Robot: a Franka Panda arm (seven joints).
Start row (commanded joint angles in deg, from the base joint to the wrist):
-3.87, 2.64, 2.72, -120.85, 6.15, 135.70, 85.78
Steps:
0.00, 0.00, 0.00, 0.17, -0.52, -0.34, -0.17
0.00, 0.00, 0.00, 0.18, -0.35, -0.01, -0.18
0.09, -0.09, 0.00, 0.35, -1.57, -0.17, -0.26
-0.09, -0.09, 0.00, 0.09, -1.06, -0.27, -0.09
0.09, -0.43, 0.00, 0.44, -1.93, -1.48, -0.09
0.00, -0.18, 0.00, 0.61, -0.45, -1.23, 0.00
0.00, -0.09, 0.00, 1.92, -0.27, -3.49, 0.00
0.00, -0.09, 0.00, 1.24, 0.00, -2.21, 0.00
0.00, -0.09, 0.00, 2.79, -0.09, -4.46, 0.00
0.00, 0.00, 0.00, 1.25, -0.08, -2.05, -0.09
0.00, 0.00, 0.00, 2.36, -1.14, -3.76, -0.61
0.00, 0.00, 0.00, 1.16, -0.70, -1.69, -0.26
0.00, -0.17, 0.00, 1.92, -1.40, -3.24, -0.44
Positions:
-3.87, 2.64, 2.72, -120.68, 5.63, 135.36, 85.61
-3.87, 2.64, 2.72, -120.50, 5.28, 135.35, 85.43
-3.78, 2.55, 2.72, -120.15, 3.71, 135.18, 85.17
-3.87, 2.46, 2.72, -120.06, 2.65, 134.91, 85.08
-3.78, 2.03, 2.72, -119.62, 0.72, 133.43, 84.99
-3.78, 1.85, 2.72, -119.01, 0.27, 132.20, 84.99
-3.78, 1.76, 2.72, -117.09, 0.00, 128.71, 84.99
-3.78, 1.67, 2.72, -115.85, 0.00, 126.50, 84.99
-3.78, 1.58, 2.72, -113.06, -0.09, 122.04, 84.99
-3.78, 1.58, 2.72, -111.81, -0.17, 119.99, 84.90
-3.78, 1.58, 2.72, -109.45, -1.31, 116.23, 84.29
-3.78, 1.58, 2.72, -108.29, -2.01, 114.54, 84.03
-3.78, 1.41, 2.72, -106.37, -3.41, 111.30, 83.59

